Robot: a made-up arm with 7 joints. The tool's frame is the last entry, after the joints. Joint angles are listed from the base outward. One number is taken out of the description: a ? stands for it. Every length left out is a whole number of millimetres.
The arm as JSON. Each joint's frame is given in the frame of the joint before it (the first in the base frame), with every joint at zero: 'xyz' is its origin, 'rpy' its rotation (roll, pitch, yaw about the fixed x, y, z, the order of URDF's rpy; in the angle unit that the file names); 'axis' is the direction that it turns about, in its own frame. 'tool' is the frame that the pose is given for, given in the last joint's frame.
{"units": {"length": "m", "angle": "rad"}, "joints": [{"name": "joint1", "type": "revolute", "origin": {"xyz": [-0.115, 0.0, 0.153], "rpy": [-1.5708, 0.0, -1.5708]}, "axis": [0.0, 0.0, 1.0]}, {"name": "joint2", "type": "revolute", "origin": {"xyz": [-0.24, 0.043, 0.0], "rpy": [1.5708, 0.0, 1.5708]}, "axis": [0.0, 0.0, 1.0]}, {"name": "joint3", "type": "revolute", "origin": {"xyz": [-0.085, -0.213, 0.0], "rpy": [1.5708, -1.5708, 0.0]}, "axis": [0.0, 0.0, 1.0]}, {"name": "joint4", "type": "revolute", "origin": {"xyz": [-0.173, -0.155, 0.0], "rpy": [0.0, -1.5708, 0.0]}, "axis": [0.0, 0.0, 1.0]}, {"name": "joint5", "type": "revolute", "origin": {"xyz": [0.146, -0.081, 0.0], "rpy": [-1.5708, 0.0, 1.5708]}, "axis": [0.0, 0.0, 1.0]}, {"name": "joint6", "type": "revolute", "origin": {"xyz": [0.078, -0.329, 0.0], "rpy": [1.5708, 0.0, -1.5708]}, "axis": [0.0, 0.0, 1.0]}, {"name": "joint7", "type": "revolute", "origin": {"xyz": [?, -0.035, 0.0], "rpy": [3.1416, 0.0, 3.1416]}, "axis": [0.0, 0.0, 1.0]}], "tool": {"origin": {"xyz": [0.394, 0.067, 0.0], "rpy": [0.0, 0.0, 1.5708]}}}
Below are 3 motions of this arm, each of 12 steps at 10 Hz.
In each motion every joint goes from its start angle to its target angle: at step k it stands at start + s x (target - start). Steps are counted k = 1, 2, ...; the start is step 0. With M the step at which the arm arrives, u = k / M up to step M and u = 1 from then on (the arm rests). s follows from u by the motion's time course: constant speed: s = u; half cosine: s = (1 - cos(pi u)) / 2; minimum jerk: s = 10 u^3 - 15 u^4 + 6 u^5.
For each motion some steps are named. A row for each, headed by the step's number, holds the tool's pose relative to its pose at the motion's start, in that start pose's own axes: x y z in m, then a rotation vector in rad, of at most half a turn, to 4 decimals.
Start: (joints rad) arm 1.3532 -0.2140 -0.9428 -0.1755 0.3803 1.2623 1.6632
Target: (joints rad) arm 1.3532 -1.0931 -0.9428 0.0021 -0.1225 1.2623 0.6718
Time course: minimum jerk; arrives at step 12
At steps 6, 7, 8, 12:
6: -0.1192 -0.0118 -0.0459 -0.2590 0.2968 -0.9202
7: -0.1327 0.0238 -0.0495 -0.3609 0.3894 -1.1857
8: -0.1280 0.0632 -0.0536 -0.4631 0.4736 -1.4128
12: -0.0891 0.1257 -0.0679 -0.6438 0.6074 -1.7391

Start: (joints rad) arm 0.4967 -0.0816 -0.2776 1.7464 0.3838 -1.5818 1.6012
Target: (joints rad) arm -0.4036 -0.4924 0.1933 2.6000 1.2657 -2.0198 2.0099
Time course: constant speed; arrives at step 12
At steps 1, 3, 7, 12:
1: -0.1008 -0.0261 0.1165 -0.1161 -0.0404 -0.0700
3: -0.3100 -0.0079 0.3477 -0.3734 -0.0653 -0.2140
7: -0.6299 0.2857 0.7341 -0.9090 0.1130 -0.5259
12: -0.6633 0.8276 0.9507 -1.4082 0.6851 -1.0105

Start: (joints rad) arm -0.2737 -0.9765 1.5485 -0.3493 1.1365 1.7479 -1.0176
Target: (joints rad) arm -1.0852 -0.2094 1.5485 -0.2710 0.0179 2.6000 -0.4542
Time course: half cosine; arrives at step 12
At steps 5, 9, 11, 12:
5: -0.1465 0.2454 -0.4301 0.6685 -0.2054 -0.4276
9: 0.0279 0.7431 -0.6570 1.5955 -0.5403 -0.8837
11: 0.1213 0.8519 -0.6443 1.8575 -0.6367 -0.9735
12: 0.1343 0.8646 -0.6407 1.8924 -0.6494 -0.9840

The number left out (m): 0.319
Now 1 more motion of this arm.
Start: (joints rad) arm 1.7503 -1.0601 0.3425 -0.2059 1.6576 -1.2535 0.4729
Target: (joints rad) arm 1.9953 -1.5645 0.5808 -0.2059 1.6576 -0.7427 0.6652
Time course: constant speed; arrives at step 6
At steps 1, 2, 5, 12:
1: 0.0261 -0.0366 0.0166 0.0614 -0.0002 -0.1243
2: 0.0462 -0.0748 0.0304 0.1279 0.0044 -0.2457
5: 0.0712 -0.1876 0.0492 0.3546 0.0508 -0.5890
12: 0.0687 -0.2207 0.0472 0.4381 0.0784 -0.6952

